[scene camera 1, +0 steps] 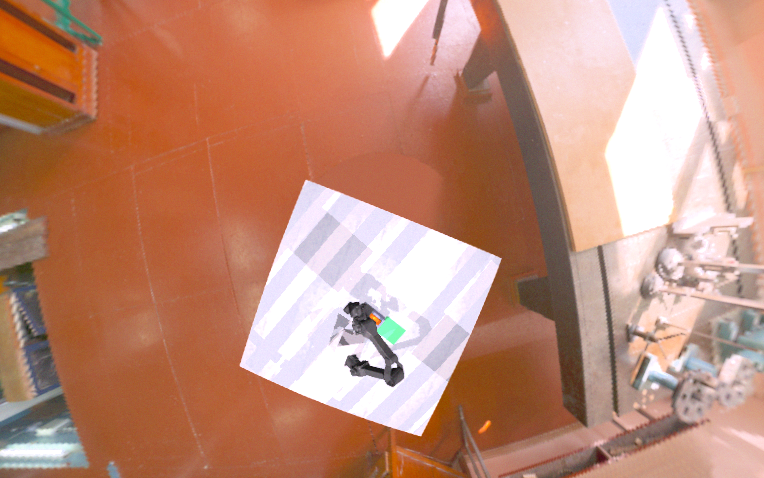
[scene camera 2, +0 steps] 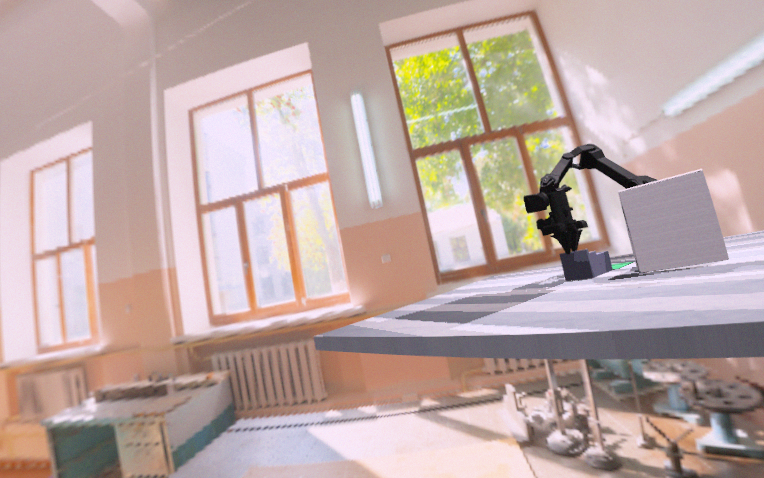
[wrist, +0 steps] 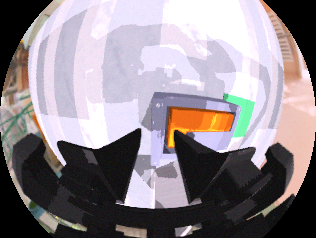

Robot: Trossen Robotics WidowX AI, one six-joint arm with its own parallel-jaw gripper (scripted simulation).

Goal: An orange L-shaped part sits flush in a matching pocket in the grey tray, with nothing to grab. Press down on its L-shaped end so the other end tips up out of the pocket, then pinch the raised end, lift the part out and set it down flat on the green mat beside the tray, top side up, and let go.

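My gripper (scene camera 2: 571,253). On the wrist camera, my gripper (wrist: 157,132) again, plus an orange L-shaped part (wrist: 183,119).
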